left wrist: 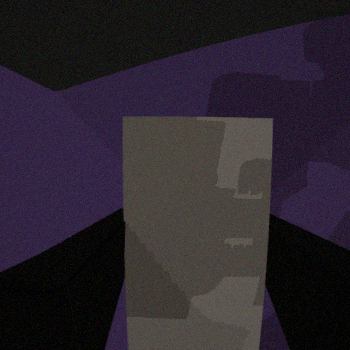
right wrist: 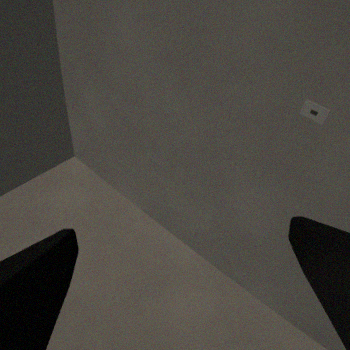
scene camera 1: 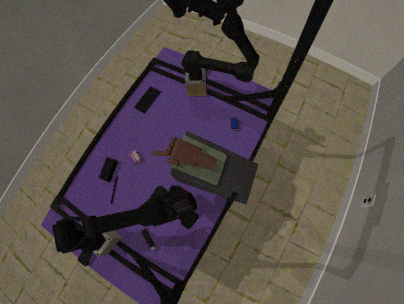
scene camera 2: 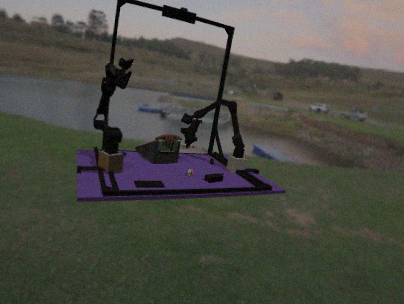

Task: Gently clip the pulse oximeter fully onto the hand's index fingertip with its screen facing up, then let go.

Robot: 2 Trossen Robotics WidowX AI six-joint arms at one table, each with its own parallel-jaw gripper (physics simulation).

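Places are measured from the left arm's base along level axes (x ahead, y left, z up), in centimetres.
Where they show: left gripper, fingertip midpoint: (left wrist: 192, 221) (scene camera 2: 185, 146); right gripper, fingertip midpoint: (right wrist: 184, 234) (scene camera 2: 132, 65); left arm's base, link origin: (scene camera 1: 96, 240) (scene camera 2: 238, 156); right arm's base, link origin: (scene camera 1: 195, 75) (scene camera 2: 111, 152).
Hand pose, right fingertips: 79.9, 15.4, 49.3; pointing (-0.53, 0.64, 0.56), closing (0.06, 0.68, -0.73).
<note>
Each offset is from my right fingertips to the top centre of the thing, as dx, dy, dz. "pt": to the spot under its first point. Level surfaces: height alone.
A brown model hand (scene camera 1: 189, 154) (scene camera 2: 168, 137) lies on a green pad @(pt -28.9, -38.3, -49.3) (scene camera 1: 214, 176) on a dark grey wedge @(pt -22.2, -47.3, -54.9) (scene camera 1: 240, 178), with its index finger (scene camera 1: 160, 153) pointing left over the purple mat. My left gripper (scene camera 1: 186, 211) (scene camera 2: 189, 136) hovers above the mat in front of the pad and is shut on the pulse oximeter @(-47.3, -34.0, -48.1) (left wrist: 173, 208), a grey block that fills the left wrist view. The gripper hides the oximeter in scene camera 1. My right gripper (scene camera 2: 125, 64) (right wrist: 184, 234) is raised high, open and empty.
On the purple mat @(dz -59.9) (scene camera 1: 176, 120) lie a pink and white small object @(-41.9, -1.4, -56.6) (scene camera 1: 135, 157), a black box @(-55.0, +5.8, -56.3) (scene camera 1: 108, 169), a pen @(-60.4, -2.6, -58.9) (scene camera 1: 114, 189), a flat black rectangle @(pt -14.4, +15.6, -59.0) (scene camera 1: 147, 99), a blue item @(-0.8, -30.2, -56.6) (scene camera 1: 234, 123) and a black cylinder @(-67.2, -30.8, -57.1) (scene camera 1: 149, 239). A black frame (scene camera 1: 297, 57) borders the mat.
</note>
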